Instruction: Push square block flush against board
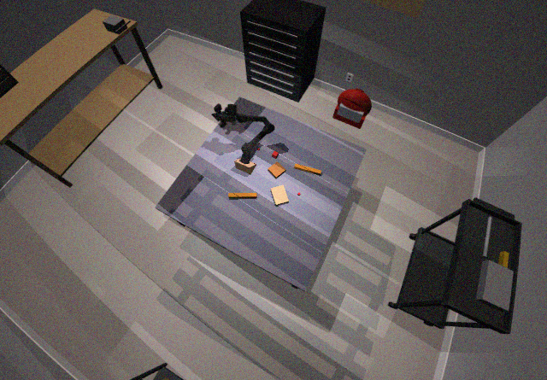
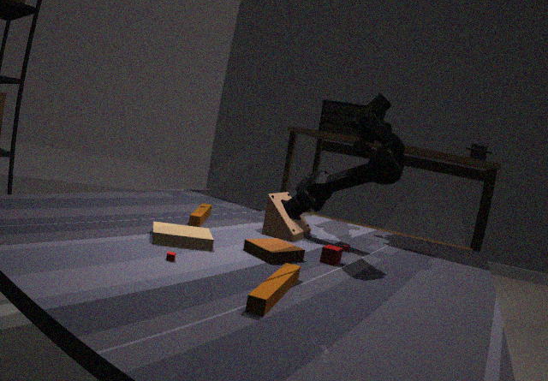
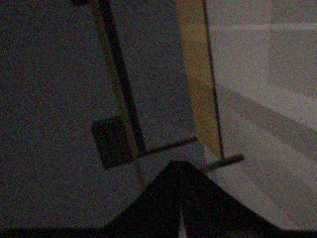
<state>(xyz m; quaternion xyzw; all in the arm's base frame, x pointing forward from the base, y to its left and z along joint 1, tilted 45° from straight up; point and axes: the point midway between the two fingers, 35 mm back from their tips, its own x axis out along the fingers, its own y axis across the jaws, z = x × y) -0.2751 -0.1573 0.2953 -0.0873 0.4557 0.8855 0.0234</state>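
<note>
The darker brown block lies 590 mm ahead of my gripper tip, 330 mm below it and 30 mm to the left of it. Round my gripper tip: board: 730 mm ahead, 330 mm below, 150 mm to the right.
</note>
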